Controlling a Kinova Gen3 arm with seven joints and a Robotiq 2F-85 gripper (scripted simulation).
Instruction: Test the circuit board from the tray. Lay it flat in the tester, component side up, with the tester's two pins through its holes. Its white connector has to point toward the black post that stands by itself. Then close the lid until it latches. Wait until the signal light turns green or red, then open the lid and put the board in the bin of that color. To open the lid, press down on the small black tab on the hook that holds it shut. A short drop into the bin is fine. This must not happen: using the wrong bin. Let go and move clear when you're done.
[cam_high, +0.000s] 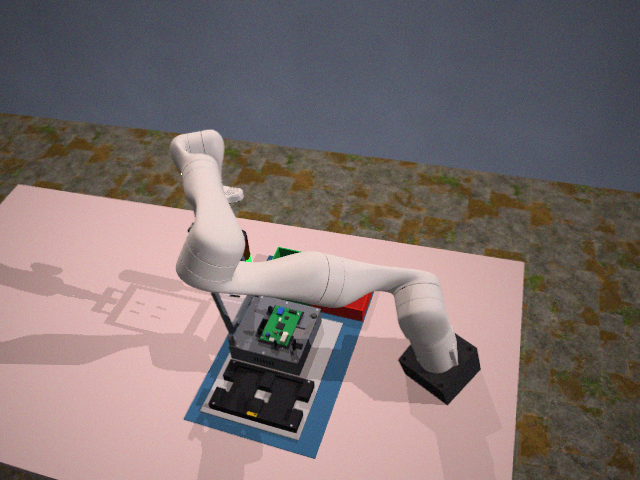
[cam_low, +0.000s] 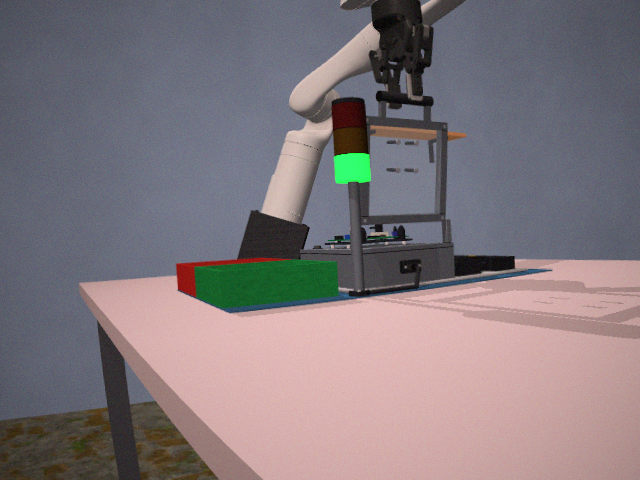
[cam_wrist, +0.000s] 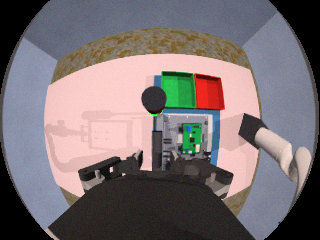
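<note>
Now: hand 13 cm past the green circuit board, 3 cm to the right of it and 20 cm above it. Round my hand: tester lid 1 cm behind, 1 cm to the left, 9 cm below; then green bin 12 cm behind, 18 cm to the right, 26 cm below; then red bin 27 cm behind, 15 cm to the right, 26 cm below.
</note>
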